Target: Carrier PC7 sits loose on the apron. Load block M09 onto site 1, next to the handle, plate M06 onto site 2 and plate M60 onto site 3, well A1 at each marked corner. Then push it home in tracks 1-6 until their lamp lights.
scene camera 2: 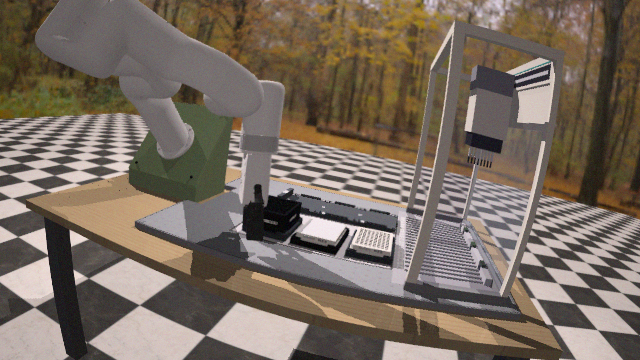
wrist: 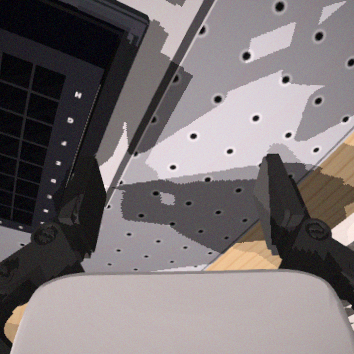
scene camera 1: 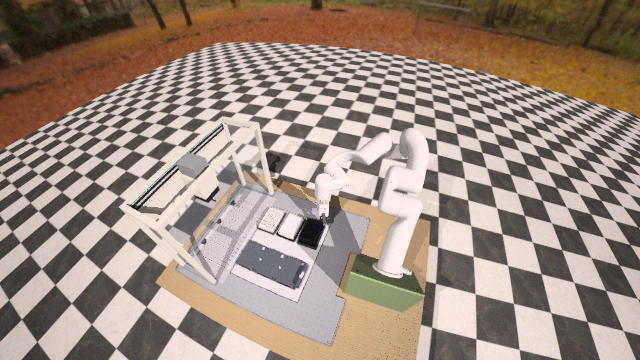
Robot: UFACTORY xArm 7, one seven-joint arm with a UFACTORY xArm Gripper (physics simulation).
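Where they show: gripper, between the fingertips: (scene camera 2: 251,232) (wrist: 179,173) (scene camera 1: 321,216); arm's base, origin of its link: (scene camera 2: 175,141) (scene camera 1: 387,271).
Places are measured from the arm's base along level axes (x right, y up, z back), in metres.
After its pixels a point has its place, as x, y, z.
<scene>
The black deep block (scene camera 1: 311,233) @(0.049, -0.077, -0.380) (scene camera 2: 282,214) @(0.117, -0.073, -0.432) (wrist: 30,135) @(0.109, -0.076, -0.408) stands at the end of the row nearest the arm; white row letters show along its edge in the wrist view. Beside it are a smooth white plate (scene camera 1: 290,226) @(0.044, -0.101, -0.500) (scene camera 2: 322,233) @(0.084, -0.100, -0.513) and a white plate with many holes (scene camera 1: 271,220) @(0.029, -0.111, -0.611) (scene camera 2: 372,242) @(0.060, -0.100, -0.617); their labels are too small to read. The dark carrier (scene camera 1: 272,262) @(-0.156, -0.116, -0.470) (scene camera 2: 345,212) @(-0.161, -0.116, -0.489) lies parallel to the row, its handle (scene camera 1: 303,275) @(-0.139, -0.110, -0.312) towards the arm. My gripper (scene camera 1: 324,219) @(0.179, -0.107, -0.399) (scene camera 2: 255,212) (wrist: 179,173) @(0.179, -0.107, -0.399) is open and empty beside the black block, its left finger overlapping the block's edge in the wrist view.
The ribbed tracks (scene camera 1: 227,227) @(-0.123, -0.126, -0.799) (scene camera 2: 442,250) lie under a pale gantry frame (scene camera 1: 265,160) @(0.181, 0.143, -0.713) (scene camera 2: 440,145) @(0.191, 0.133, -0.718). A grey pipetting head (scene camera 1: 193,165) @(-0.132, 0.333, -0.779) (scene camera 2: 490,107) hangs inside it. The green arm base (scene camera 1: 382,287) @(-0.101, 0.074, -0.001) (scene camera 2: 182,165) @(0.037, -0.053, -0.072) stands on the wooden table (scene camera 1: 380,320) @(-0.154, -0.140, 0.064) (scene camera 2: 150,240) @(0.325, -0.139, -0.242).
</scene>
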